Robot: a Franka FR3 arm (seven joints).
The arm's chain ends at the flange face. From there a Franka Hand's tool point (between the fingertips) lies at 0.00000 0.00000 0.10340 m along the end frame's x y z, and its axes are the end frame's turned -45 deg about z.
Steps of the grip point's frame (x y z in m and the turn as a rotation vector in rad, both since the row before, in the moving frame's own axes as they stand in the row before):
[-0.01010, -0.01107, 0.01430, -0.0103, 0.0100, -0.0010]
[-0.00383, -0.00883, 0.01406, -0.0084, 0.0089, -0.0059]
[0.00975, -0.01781, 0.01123, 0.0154, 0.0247, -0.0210]
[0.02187, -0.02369, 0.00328, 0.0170, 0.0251, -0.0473]
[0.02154, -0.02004, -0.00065, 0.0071, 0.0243, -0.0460]
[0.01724, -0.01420, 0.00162, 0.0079, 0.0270, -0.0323]
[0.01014, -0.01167, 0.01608, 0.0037, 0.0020, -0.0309]
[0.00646, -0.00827, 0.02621, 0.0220, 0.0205, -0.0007]
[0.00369, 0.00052, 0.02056, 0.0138, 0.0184, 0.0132]
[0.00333, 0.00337, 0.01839, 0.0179, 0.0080, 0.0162]
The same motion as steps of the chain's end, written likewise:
[-0.01645, -0.00071, 0.01431, -0.0002, 0.0144, -0.0010]
[-0.01022, -0.00350, 0.01407, 0.0004, 0.0122, -0.0059]
[-0.00635, -0.01655, 0.01127, 0.0284, 0.0066, -0.0210]
[-0.00181, -0.02913, 0.00333, 0.0298, 0.0057, -0.0473]
[-0.00014, -0.02708, -0.00062, 0.0222, 0.0122, -0.0460]
[0.00079, -0.01966, 0.00166, 0.0247, 0.0135, -0.0323]
[-0.00095, -0.01501, 0.01608, 0.0040, -0.0012, -0.0309]
[-0.00117, -0.00731, 0.02626, 0.0301, -0.0011, -0.0007]
[0.00263, 0.00011, 0.02059, 0.0228, 0.0033, 0.0132]
[0.00545, 0.00193, 0.01841, 0.0183, -0.0070, 0.0162]

